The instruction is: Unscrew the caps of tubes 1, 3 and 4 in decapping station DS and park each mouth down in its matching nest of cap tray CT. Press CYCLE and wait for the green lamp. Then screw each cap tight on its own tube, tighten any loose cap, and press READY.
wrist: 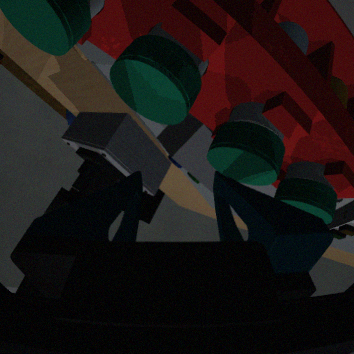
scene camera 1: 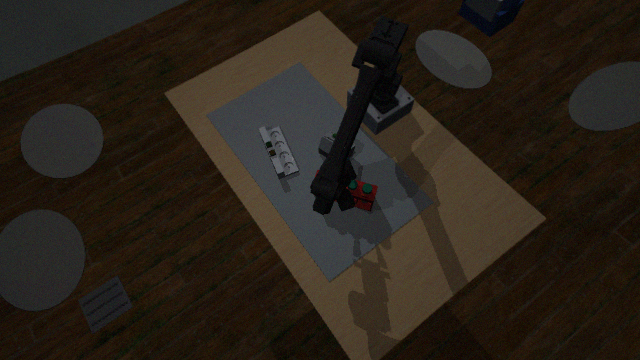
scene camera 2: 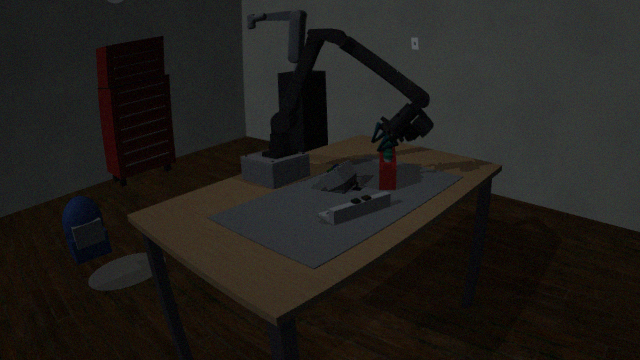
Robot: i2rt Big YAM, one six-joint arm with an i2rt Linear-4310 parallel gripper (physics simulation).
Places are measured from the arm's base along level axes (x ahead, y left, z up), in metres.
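Pixels of known places: gripper, between the fingertips: (wrist: 177, 178) (scene camera 2: 374, 146); arm's base, origin of its link: (wrist: 105, 164) (scene camera 1: 381, 99) (scene camera 2: 280, 154).
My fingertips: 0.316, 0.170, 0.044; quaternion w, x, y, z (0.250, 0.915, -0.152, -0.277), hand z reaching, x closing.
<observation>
For each thing: its top centre in the pictures, then the offset to it from my fingertips, as dx, dy, dz. Level surfaces: height alone.
- red station, centre of its top: (wrist: 213, 103) (scene camera 1: 345, 183) (scene camera 2: 387, 152) +0.028, +0.041, -0.026
- large cap, centre of its top: (wrist: 146, 96) +0.013, +0.063, -0.008
- third cap, centre of its top: (wrist: 239, 168) +0.043, +0.020, -0.007
- fourth cap, centre of its top: (wrist: 300, 212) +0.073, -0.022, -0.008
- white cap tray, centre of its top: (wrist: 324, 228) (scene camera 2: 355, 195) (scene camera 1: 277, 145) +0.118, -0.260, -0.076
- grey wedge-shaped box, centre of its top: (wrist: 190, 180) (scene camera 2: 338, 163) (scene camera 1: 337, 140) -0.066, -0.124, -0.045
- grey mat, height of its surface: dz -0.129
- wooden table, height of its surface: dz -0.132
The red station (scene camera 1: 365, 201) (scene camera 2: 388, 176) (wrist: 220, 82) stands on the mat. Four tubes in it carry green caps; in the wrist view these are a cap (wrist: 47, 22) at the top left, a large cap (wrist: 155, 82), a third cap (wrist: 247, 152) and a fourth cap (wrist: 307, 197) at the right. My gripper (scene camera 2: 378, 145) (wrist: 177, 178) is partly open and empty, tilted beside the caps near their height. The third cap shows just beyond the right fingertip. The white cap tray (scene camera 1: 292, 173) (scene camera 2: 360, 207) has several nests; no cap shows in them. Tube numbers cannot be read.
A grey wedge-shaped box (scene camera 1: 327, 146) (scene camera 2: 342, 176) (wrist: 187, 145) with small blue and green parts stands between the station and the arm's base (scene camera 1: 384, 116) (scene camera 2: 275, 170) (wrist: 117, 140). The grey mat (scene camera 1: 260, 105) (scene camera 2: 300, 250) lies on the wooden table (scene camera 1: 200, 90) (scene camera 2: 250, 295). The light is dim.
</observation>
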